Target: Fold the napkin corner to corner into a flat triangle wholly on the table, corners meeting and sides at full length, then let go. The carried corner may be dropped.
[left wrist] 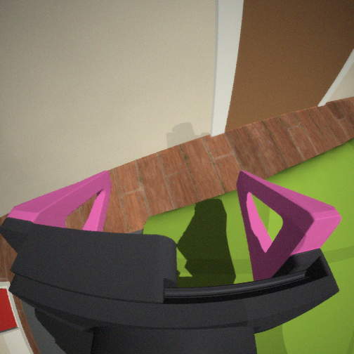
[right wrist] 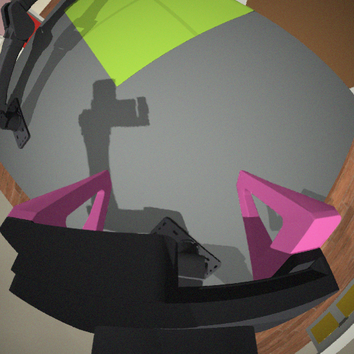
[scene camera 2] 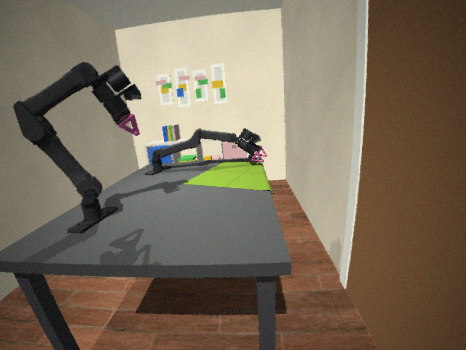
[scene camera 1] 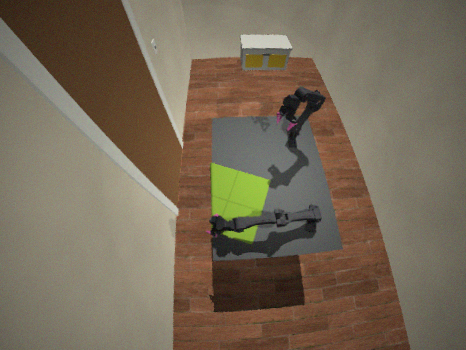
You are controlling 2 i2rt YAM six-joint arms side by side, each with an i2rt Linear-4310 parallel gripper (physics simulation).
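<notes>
The light-green napkin [scene camera 1: 242, 187] [scene camera 2: 225, 175] [left wrist: 330, 220] [right wrist: 135, 45] lies unfolded on the dark grey table [scene camera 1: 240, 145] [scene camera 2: 200, 225] [right wrist: 200, 110]. It reaches the table's long edge at the left in scene camera 1, and a strip droops over that edge in scene camera 2. My left gripper [scene camera 1: 213, 225] [scene camera 2: 259, 156] [left wrist: 173, 177] is open and empty, low over the napkin's part at that edge; its arm hides some of the cloth in scene camera 1. My right gripper [scene camera 1: 286, 122] [scene camera 2: 130, 125] [right wrist: 173, 177] is open and empty, raised well away from the napkin.
The brick-pattern floor [scene camera 1: 192, 280] [scene camera 2: 300, 235] [left wrist: 170, 180] lies beyond the table's edge, with a wall and a brown door [scene camera 1: 95, 75] [scene camera 2: 415, 175] past it. A white cabinet with yellow fronts [scene camera 1: 265, 42] stands at the top of scene camera 1.
</notes>
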